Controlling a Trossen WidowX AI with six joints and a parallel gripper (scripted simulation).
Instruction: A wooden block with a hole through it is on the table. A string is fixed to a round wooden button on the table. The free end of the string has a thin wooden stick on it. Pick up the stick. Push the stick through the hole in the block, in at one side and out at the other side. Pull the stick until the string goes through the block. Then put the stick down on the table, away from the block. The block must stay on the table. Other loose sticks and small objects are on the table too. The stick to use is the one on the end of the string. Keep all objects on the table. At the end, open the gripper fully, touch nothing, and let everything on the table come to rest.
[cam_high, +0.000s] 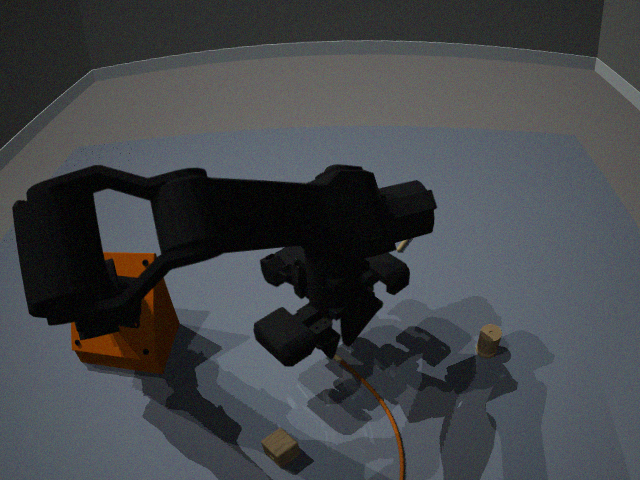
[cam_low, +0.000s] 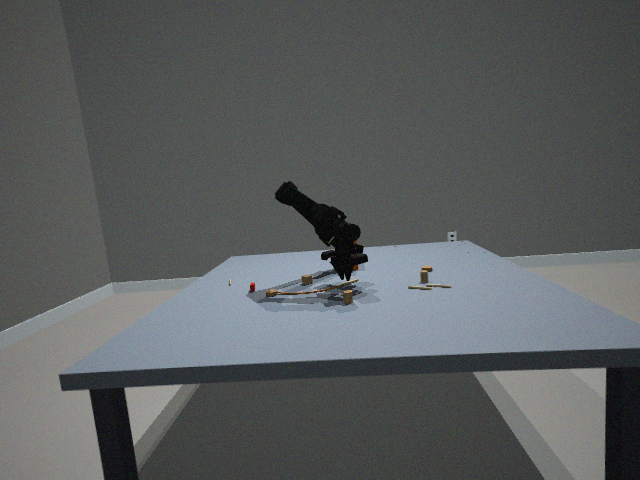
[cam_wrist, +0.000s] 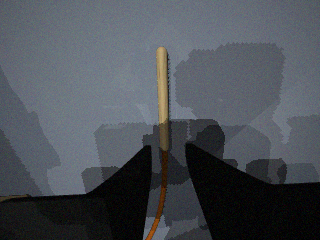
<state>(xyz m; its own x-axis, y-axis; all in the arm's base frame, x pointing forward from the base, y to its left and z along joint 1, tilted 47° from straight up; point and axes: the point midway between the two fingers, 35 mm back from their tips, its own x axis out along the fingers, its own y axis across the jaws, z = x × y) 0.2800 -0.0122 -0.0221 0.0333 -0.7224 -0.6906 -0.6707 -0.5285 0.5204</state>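
Right now my gripper tip is 10 mm past the thin wooden stick, 10 mm to the right of it and 10 mm above it. Round my gripper tip: wooden block (50 mm behind, 150 mm to the right); then round wooden button (80 mm ahead, 260 mm to the right, 10 mm below); then red piece (10 mm ahead, 340 mm to the right, 10 mm below).
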